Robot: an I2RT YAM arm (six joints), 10 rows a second.
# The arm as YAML. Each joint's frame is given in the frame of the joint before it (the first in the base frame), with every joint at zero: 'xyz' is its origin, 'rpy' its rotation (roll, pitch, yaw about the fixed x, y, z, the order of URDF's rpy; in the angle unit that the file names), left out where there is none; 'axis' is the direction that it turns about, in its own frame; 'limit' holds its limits. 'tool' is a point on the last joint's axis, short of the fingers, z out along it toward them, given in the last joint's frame.
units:
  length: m
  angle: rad
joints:
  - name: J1
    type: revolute
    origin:
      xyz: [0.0, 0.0, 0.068]
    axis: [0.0, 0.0, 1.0]
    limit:
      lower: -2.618
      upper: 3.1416
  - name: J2
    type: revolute
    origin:
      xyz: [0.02, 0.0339, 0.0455]
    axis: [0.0, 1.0, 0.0]
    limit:
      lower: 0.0
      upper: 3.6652
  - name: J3
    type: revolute
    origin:
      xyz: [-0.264, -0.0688, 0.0]
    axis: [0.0, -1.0, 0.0]
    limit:
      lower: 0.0
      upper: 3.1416
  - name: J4
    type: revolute
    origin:
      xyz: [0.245, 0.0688, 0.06]
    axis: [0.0, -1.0, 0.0]
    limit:
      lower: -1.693
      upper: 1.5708
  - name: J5
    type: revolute
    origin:
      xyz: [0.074, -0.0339, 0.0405]
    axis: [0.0, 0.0, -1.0]
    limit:
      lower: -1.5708
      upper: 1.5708
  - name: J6
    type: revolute
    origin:
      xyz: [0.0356, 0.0, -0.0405]
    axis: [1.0, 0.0, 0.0]
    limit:
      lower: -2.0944
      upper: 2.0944
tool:
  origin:
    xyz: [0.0, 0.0, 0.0]
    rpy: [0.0, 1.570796, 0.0]
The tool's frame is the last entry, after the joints.
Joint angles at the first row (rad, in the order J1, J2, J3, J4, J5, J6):
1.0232 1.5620 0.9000 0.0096 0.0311 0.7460
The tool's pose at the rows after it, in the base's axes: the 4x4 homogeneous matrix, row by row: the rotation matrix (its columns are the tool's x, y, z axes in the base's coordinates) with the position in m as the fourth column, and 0 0 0 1 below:
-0.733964 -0.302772 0.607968 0.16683; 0.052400 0.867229 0.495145 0.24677; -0.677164 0.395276 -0.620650 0.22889; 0 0 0 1
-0.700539 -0.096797 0.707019 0.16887; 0.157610 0.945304 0.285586 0.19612; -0.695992 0.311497 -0.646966 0.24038; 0 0 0 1
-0.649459 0.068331 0.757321 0.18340; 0.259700 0.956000 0.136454 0.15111; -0.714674 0.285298 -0.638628 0.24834; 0 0 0 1
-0.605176 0.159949 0.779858 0.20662; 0.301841 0.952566 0.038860 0.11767; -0.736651 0.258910 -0.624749 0.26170; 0 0 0 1
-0.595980 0.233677 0.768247 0.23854; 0.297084 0.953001 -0.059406 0.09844; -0.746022 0.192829 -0.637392 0.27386; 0 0 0 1
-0.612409 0.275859 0.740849 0.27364; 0.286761 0.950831 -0.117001 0.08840; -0.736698 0.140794 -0.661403 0.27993; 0 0 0 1
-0.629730 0.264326 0.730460 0.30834; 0.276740 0.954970 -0.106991 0.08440; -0.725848 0.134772 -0.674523 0.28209; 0 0 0 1
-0.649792 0.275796 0.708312 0.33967; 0.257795 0.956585 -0.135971 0.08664; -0.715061 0.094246 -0.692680 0.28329; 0 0 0 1
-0.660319 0.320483 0.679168 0.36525; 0.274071 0.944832 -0.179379 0.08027; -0.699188 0.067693 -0.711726 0.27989; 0 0 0 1
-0.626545 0.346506 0.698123 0.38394; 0.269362 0.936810 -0.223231 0.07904; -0.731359 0.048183 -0.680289 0.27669; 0 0 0 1
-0.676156 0.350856 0.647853 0.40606; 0.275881 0.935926 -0.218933 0.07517; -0.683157 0.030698 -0.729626 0.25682; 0 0 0 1
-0.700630 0.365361 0.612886 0.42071; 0.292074 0.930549 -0.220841 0.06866; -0.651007 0.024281 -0.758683 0.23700; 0 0 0 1
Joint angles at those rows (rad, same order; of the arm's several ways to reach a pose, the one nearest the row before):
1.0060 1.3942 0.8522 -0.1534 0.2512 0.7329
0.9129 1.2414 0.8097 -0.3450 0.3950 0.7824
0.7518 1.1459 0.7828 -0.4162 0.4307 0.7710
0.5765 1.1303 0.8184 -0.4348 0.4034 0.6864
0.4444 1.2168 0.9231 -0.4682 0.3940 0.6040
0.3582 1.3424 1.0447 -0.4943 0.3783 0.5469
0.3028 1.4652 1.1566 -0.4837 0.3257 0.4973
0.2831 1.5913 1.2907 -0.5227 0.3346 0.4715
0.2488 1.6913 1.3943 -0.5619 0.3481 0.4730
0.2377 1.7527 1.4420 -0.5163 0.3912 0.4587
0.2133 1.8574 1.5129 -0.5489 0.3588 0.4565
0.1895 1.9296 1.5417 -0.5467 0.3388 0.4602

